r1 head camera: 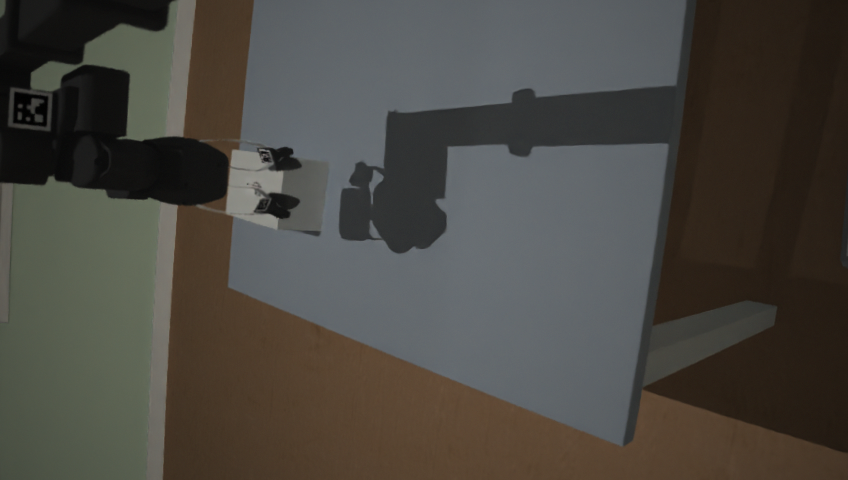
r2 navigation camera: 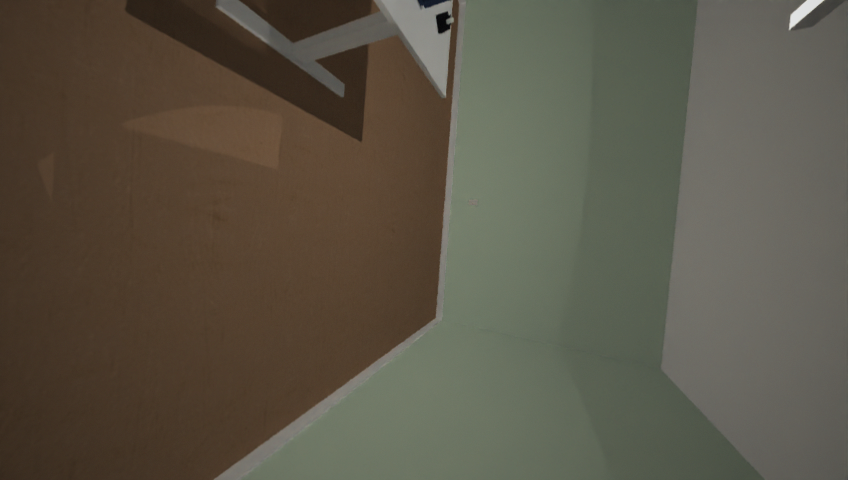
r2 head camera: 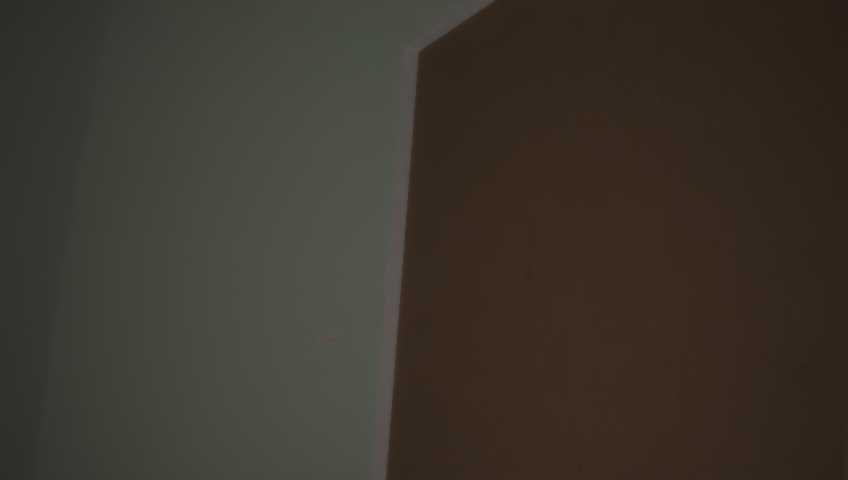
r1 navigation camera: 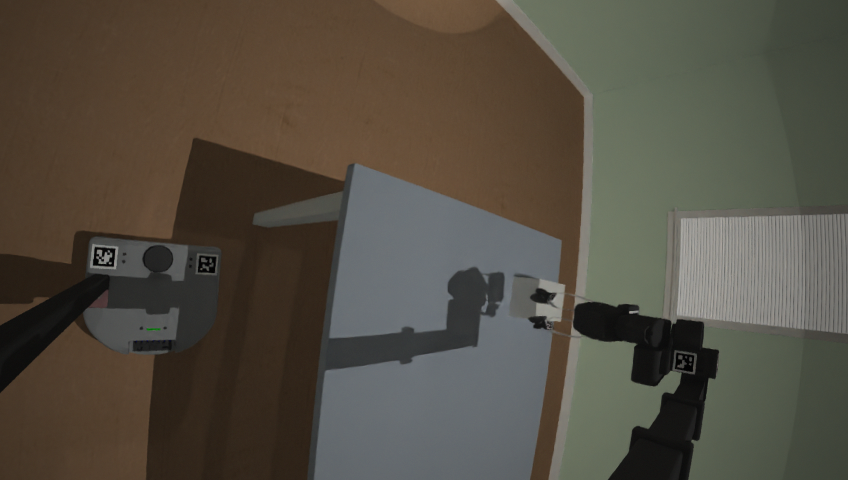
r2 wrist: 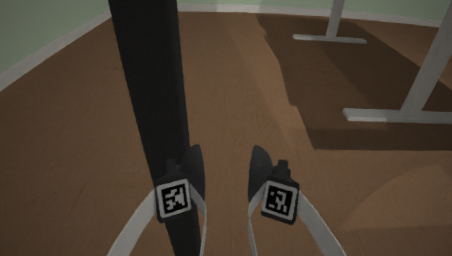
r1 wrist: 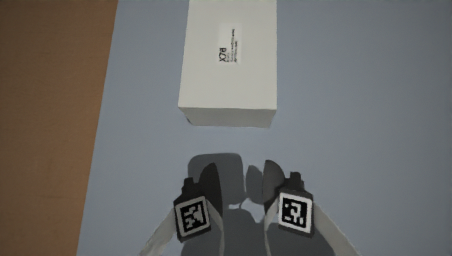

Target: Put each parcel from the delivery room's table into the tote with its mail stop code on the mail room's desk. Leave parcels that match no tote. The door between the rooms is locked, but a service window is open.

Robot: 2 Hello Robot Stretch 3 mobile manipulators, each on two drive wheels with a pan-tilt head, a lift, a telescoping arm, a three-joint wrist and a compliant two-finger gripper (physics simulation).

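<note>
A white box parcel (r1 head camera: 304,193) (r1 navigation camera: 524,298) (r1 wrist: 230,85) stands on the blue-grey table (r1 head camera: 505,285) (r1 navigation camera: 410,237) (r1 wrist: 370,125), near its far edge. Its top label seems to start with X7; the last character is unclear. r1's gripper (r1 head camera: 287,182) (r1 navigation camera: 542,309) (r1 wrist: 242,185) is open, above the table. In r1's wrist view the parcel lies beyond the fingertips, not between them. r2's gripper (r2 wrist: 226,170) is open and empty above the floor. A white desk (r2 navigation camera: 435,62) shows in part in r2's navigation view, with a dark blue thing (r2 navigation camera: 432,2) cut off at the top.
r1's base (r1 navigation camera: 199,297) is beside the table's near side. A wall with a blind-covered window (r1 navigation camera: 755,267) is behind the table. A small black thing (r2 navigation camera: 443,22) is on the white desk. Desk feet (r2 wrist: 385,115) (r2 navigation camera: 321,77) stand on the floor. A dark post (r2 wrist: 150,75) rises beside r2's gripper.
</note>
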